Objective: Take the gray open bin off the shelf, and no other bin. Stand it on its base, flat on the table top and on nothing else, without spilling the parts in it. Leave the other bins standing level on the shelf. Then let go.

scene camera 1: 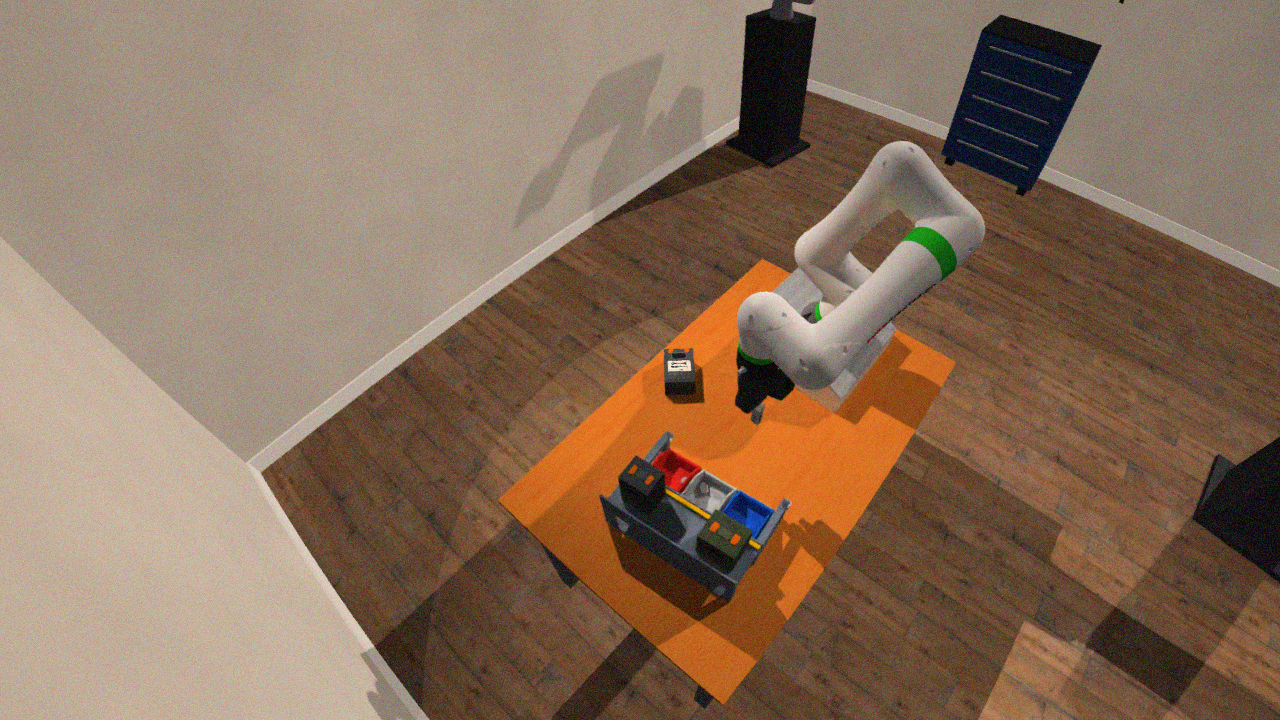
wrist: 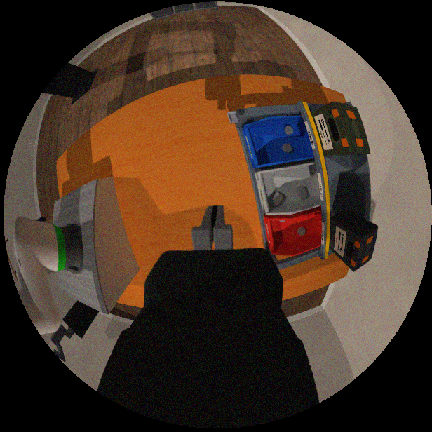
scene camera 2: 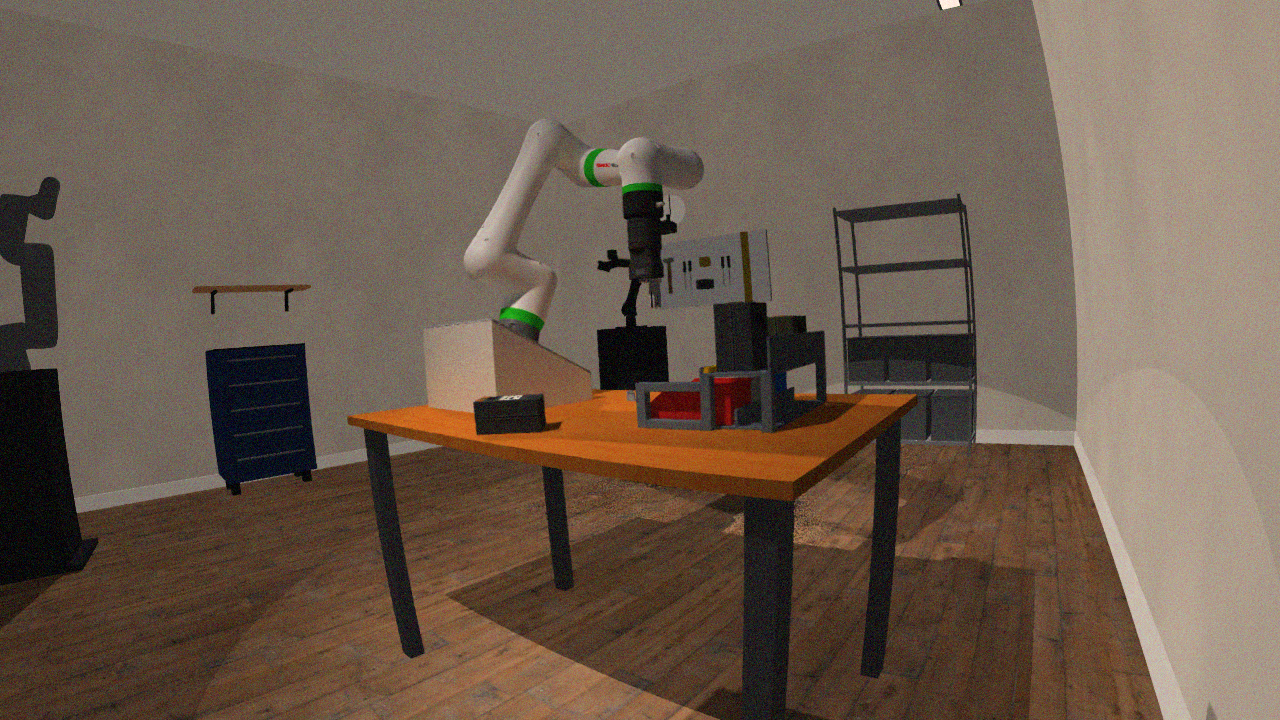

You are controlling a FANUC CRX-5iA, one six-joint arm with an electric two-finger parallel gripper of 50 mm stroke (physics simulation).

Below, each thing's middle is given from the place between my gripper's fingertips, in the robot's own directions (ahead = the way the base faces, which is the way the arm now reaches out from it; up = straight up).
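Labels:
The blue bin (scene camera 1: 744, 509) is 15 cm ahead of my hand, 12 cm to the left of it and 19 cm below it. With the red bin (scene camera 2: 730, 393), I find it 10 cm to the right of my hand and 20 cm ahead, and it too is 19 cm below. As for the gray open bin (scene camera 1: 720, 493), my gripper is 17 cm short of it, 1 cm to the right of it and 19 cm above it.

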